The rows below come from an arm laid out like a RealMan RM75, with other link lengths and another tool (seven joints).
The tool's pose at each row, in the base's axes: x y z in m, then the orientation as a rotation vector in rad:
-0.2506 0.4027 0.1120 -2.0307 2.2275 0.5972
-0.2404 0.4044 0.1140 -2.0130 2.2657 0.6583
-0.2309 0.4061 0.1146 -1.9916 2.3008 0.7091
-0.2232 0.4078 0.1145 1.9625 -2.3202 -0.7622
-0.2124 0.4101 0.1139 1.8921 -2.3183 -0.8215
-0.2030 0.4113 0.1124 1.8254 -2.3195 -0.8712
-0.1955 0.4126 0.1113 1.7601 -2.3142 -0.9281
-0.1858 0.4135 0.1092 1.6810 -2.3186 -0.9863
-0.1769 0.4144 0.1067 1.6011 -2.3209 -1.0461
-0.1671 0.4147 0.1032 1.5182 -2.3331 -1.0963
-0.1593 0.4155 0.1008 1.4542 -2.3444 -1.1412
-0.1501 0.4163 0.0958 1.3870 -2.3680 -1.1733
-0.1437 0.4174 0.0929 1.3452 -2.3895 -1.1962
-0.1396 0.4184 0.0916 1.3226 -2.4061 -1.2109
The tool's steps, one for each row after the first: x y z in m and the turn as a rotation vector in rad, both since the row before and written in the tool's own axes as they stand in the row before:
-0.0035 -0.0093 -0.0034 -0.0419 -0.0071 0.0313
-0.0033 -0.0088 -0.0023 -0.0335 -0.0069 0.0301
-0.0030 -0.0071 -0.0015 -0.0383 -0.0069 0.0277
-0.0043 -0.0100 -0.0020 -0.0475 -0.0129 0.0399
-0.0031 -0.0090 -0.0016 -0.0402 -0.0123 0.0389
-0.0031 -0.0069 -0.0015 -0.0452 -0.0153 0.0360
-0.0034 -0.0091 -0.0020 -0.0434 -0.0211 0.0463
-0.0035 -0.0085 -0.0016 -0.0443 -0.0234 0.0459
-0.0035 -0.0096 -0.0019 -0.0346 -0.0259 0.0499
-0.0038 -0.0071 -0.0017 -0.0267 -0.0268 0.0370
-0.0042 -0.0096 -0.0006 -0.0147 -0.0281 0.0415
-0.0038 -0.0060 -0.0005 -0.0055 -0.0244 0.0248
-0.0029 -0.0033 -0.0005 -0.0006 -0.0181 0.0127

